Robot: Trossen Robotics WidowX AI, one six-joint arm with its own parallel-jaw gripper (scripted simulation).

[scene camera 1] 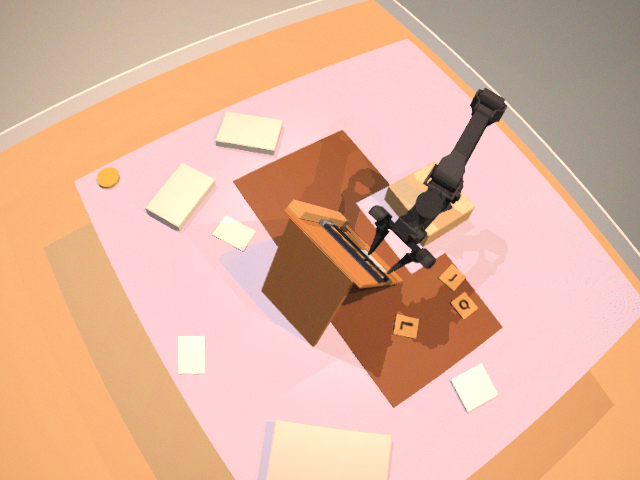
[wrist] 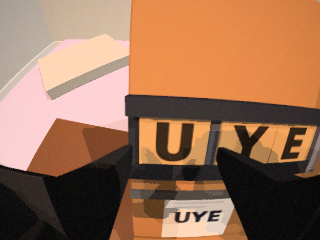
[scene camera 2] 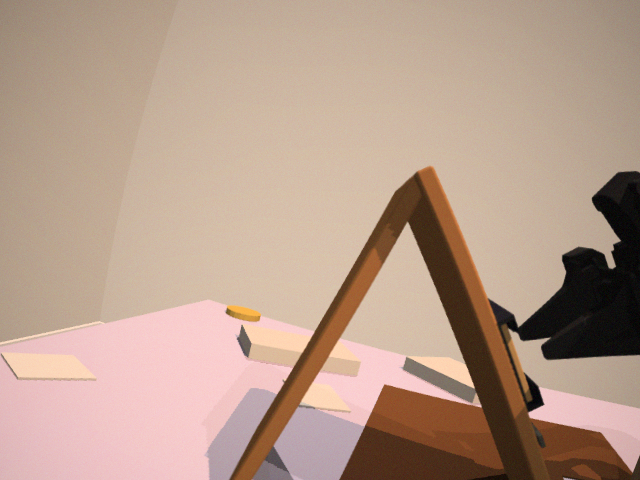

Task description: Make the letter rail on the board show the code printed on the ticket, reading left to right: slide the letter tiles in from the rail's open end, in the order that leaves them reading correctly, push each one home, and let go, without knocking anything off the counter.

Labels:
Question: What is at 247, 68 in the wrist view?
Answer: An a-frame board.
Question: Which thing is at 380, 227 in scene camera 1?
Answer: My gripper.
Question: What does my gripper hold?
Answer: Nothing.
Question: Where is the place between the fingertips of my gripper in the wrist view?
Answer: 175, 152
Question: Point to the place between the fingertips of my gripper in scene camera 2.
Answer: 530, 343

